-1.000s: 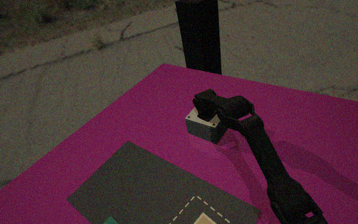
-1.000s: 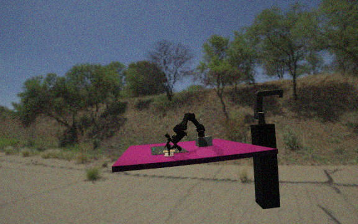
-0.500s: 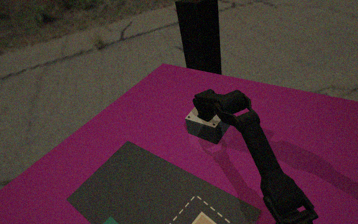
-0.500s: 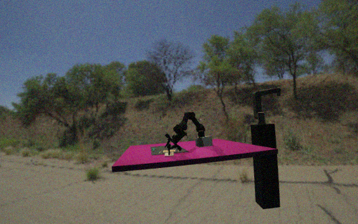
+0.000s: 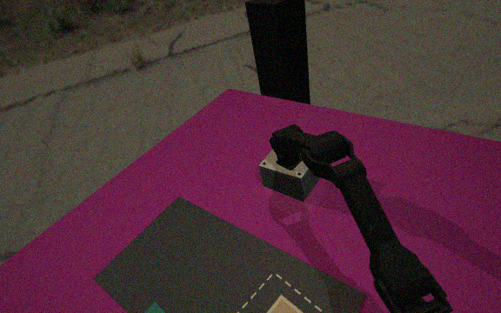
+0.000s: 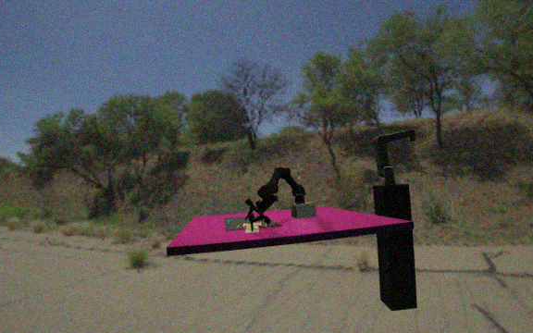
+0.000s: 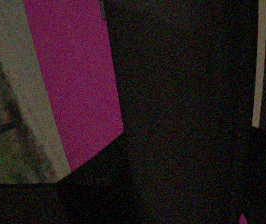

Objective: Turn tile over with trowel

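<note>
Right now my gripper tip is 39 cm to the left of the teal patch, 16 cm short of it and 5 cm above it. Also, from my gripper tip: dark trowel (3 cm behind, 1 cm below); dark grey mat (39 cm to the right, 7 cm below, 2 cm ahead); tile (19 cm to the right, 5 cm below, 1 cm behind).
</note>
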